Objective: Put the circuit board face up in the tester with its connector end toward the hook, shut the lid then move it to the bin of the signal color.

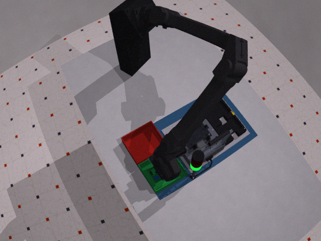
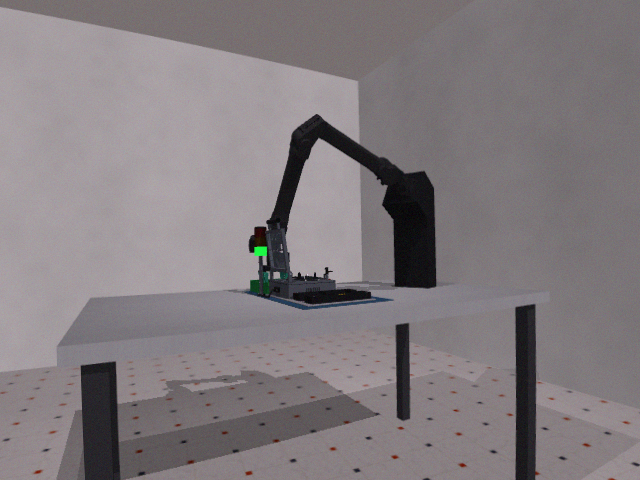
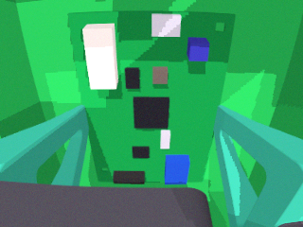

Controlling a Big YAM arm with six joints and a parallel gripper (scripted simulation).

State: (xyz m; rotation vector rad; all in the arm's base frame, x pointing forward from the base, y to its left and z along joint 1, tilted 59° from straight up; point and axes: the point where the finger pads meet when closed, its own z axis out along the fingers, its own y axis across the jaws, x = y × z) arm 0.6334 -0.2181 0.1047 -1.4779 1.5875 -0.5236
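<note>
My hand is right at the green circuit board. From my hand the other things lie so: green bin (right at my hand); then red bin (140 mm behind, 20 mm to the right); then tester plate (70 mm behind, 200 mm to the left, 50 mm above).
</note>
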